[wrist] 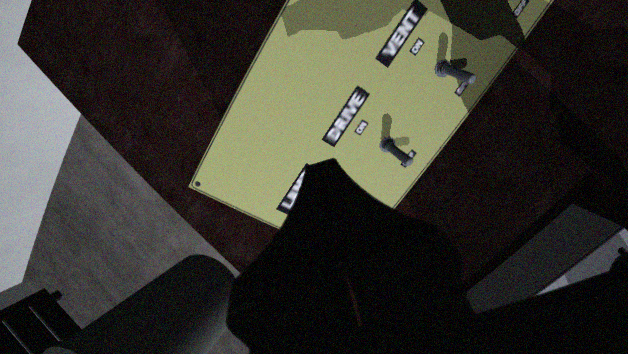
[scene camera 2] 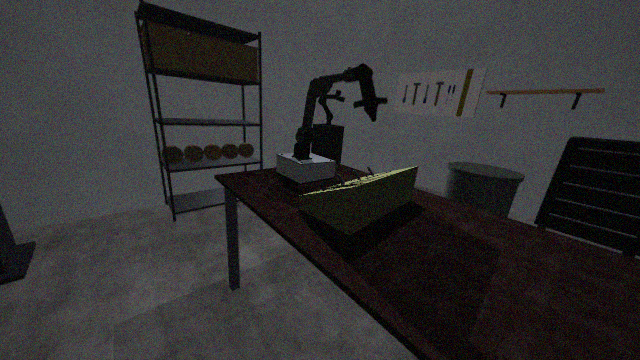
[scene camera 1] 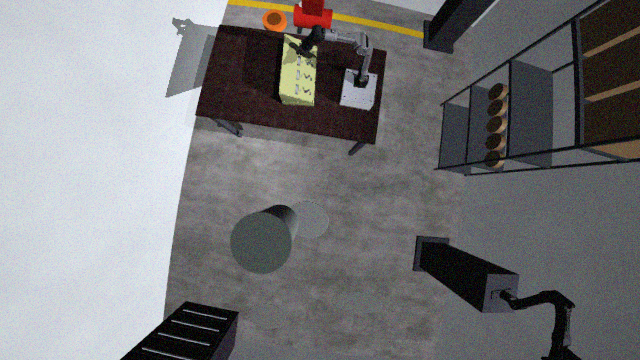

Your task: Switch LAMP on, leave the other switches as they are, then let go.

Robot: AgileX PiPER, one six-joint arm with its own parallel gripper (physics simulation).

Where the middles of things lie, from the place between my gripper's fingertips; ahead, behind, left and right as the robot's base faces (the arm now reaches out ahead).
I see the yellow-green switch panel (scene camera 1: 294,69) 280 mm below my hand, 70 mm to the right of it and 40 mm ahead of it.
